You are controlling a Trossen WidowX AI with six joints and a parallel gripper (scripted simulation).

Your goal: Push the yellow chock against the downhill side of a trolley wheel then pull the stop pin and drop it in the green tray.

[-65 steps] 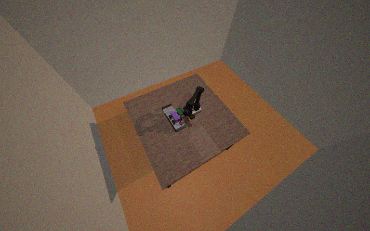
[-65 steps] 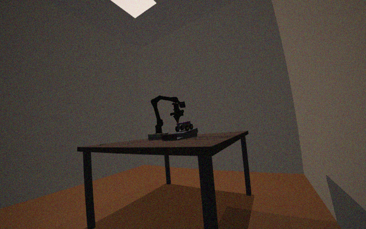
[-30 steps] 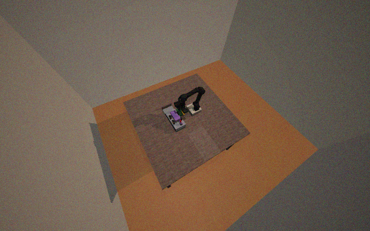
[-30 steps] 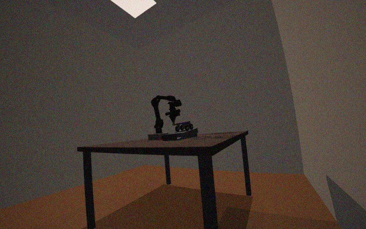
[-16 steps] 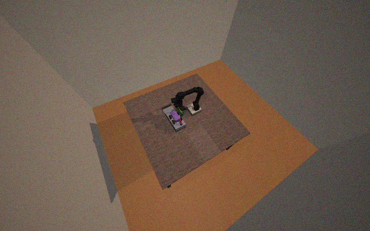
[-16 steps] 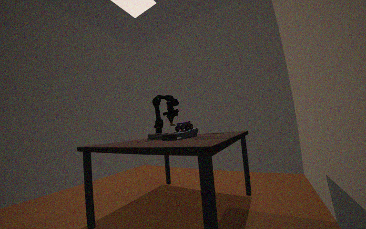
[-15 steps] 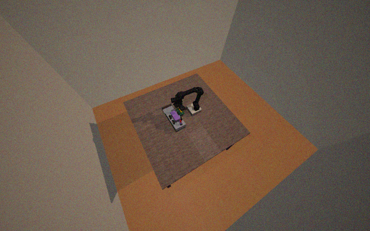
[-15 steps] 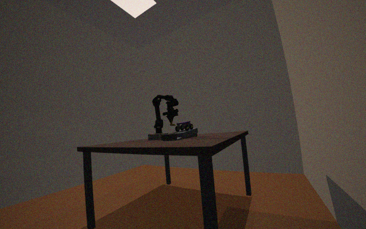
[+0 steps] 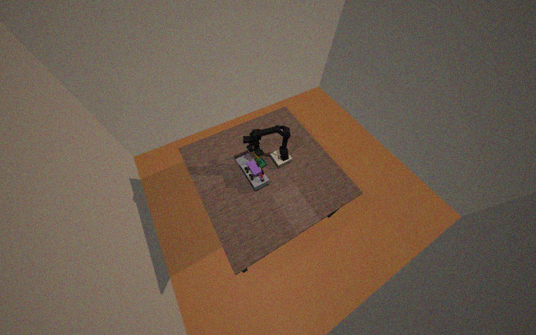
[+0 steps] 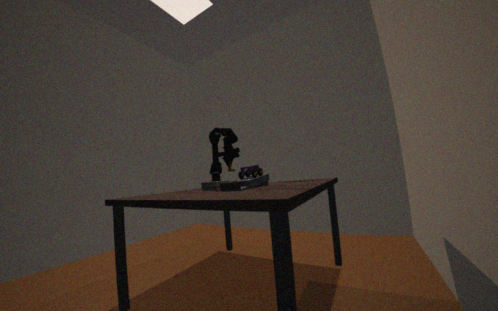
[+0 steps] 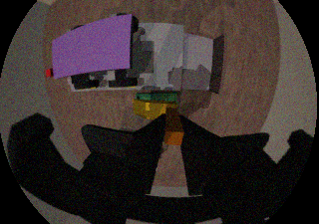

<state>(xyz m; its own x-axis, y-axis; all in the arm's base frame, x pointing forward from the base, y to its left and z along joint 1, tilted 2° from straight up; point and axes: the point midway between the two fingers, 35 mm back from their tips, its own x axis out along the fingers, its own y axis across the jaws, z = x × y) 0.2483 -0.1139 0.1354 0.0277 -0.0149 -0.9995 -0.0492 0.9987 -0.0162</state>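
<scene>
Now: gripper tip 6 cm short of the red-headed stop pin, 24 cm to the right of it and 3 cm above it. From my gripper tip the other things lie so: yellow chock (2 cm to the left, 1 cm below); then purple trolley (8 cm ahead, 14 cm to the left, 4 cm below); then green tray (4 cm behind, 3 cm to the left, 17 cm below).
</scene>
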